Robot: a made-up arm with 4 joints.
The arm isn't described. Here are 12 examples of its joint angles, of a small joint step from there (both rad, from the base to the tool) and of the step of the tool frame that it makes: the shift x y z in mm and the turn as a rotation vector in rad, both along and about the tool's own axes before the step.
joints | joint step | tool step
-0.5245 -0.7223 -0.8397 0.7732 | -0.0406 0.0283 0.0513 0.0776 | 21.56 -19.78 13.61 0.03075 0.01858 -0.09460
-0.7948 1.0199 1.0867 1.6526 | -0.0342 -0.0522 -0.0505 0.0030 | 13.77 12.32 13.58 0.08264 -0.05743 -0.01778
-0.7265 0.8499 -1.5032 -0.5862 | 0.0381 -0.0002 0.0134 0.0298 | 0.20 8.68 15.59 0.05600 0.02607 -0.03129
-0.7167 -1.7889 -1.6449 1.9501 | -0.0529 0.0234 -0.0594 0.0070 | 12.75 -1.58 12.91 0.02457 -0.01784 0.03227
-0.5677 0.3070 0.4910 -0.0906 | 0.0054 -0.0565 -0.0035 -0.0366 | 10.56 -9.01 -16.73 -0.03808 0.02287 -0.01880
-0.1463 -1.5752 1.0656 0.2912 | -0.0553 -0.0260 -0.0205 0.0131 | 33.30 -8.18 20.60 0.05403 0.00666 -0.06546
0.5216 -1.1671 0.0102 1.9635 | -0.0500 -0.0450 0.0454 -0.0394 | 28.78 -3.13 11.34 -0.04369 -0.08909 -0.02342
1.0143 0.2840 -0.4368 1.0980 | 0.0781 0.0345 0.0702 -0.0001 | -41.78 1.97 -19.81 0.00036 0.14134 -0.03864
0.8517 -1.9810 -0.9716 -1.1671 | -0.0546 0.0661 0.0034 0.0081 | 3.64 7.98 11.27 0.05019 0.00640 -0.01235
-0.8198 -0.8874 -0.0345 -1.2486 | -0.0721 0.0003 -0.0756 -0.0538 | 12.81 -30.11 -51.55 -0.05979 0.05028 -0.05156
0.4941 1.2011 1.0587 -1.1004 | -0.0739 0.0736 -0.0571 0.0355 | 27.64 -8.48 -19.26 -0.06312 -0.00752 -0.07753
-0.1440 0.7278 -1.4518 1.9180 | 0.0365 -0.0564 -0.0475 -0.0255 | -2.46 -5.68 0.98 -0.01642 -0.00184 0.05137
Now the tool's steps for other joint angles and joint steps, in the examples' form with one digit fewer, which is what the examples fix.
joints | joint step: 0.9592 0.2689 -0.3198 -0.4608 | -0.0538 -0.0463 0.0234 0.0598
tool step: 8.7 -35.7 -23.9 -0.0231 0.0503 -0.0814
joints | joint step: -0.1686 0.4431 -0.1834 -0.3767 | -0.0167 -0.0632 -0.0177 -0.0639
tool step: -0.9 -22.1 -44.4 -0.1037 0.0314 0.0050
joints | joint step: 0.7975 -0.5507 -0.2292 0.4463 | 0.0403 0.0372 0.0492 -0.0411
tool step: -46.1 27.4 1.6 0.0088 0.0703 0.0762
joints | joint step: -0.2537 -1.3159 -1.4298 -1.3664 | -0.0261 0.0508 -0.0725 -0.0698
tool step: 18.6 -20.3 -30.0 -0.0725 0.0167 -0.0250
